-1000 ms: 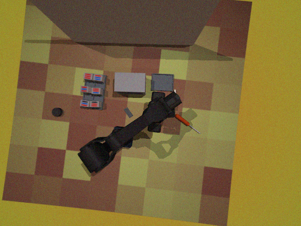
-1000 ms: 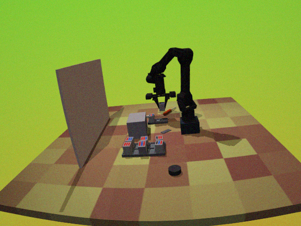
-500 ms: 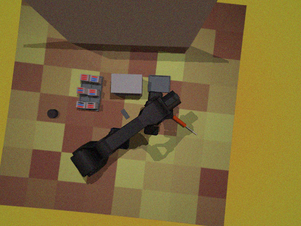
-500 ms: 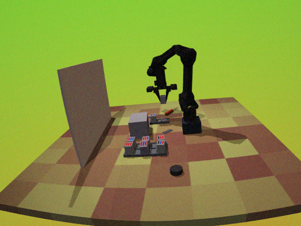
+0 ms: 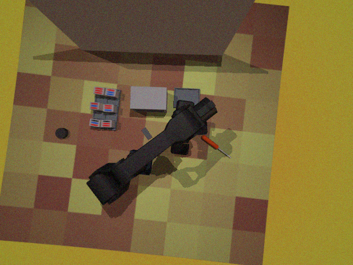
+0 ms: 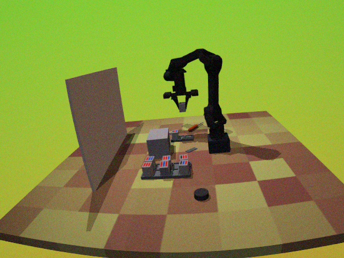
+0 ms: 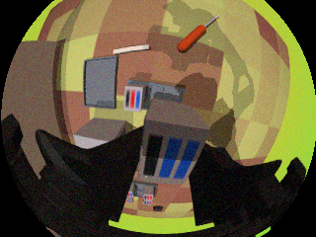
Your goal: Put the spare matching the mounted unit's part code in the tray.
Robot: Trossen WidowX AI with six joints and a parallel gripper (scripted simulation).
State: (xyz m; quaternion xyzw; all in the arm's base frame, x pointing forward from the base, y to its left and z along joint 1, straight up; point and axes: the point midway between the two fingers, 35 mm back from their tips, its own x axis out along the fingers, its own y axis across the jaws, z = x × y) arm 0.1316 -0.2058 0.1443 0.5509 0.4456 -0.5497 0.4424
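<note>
Right now my gripper tip is 17 cm above the dark grey tray, 16 cm short of it and 5 cm to the left of it. Also, from my gripper tip: plain grey box: 15 cm ahead, 14 cm to the left, 12 cm below; dark flat piece: 17 cm to the left, 17 cm below; white stick: 17 cm below, 11 cm to the right, 7 cm ahead.
</note>
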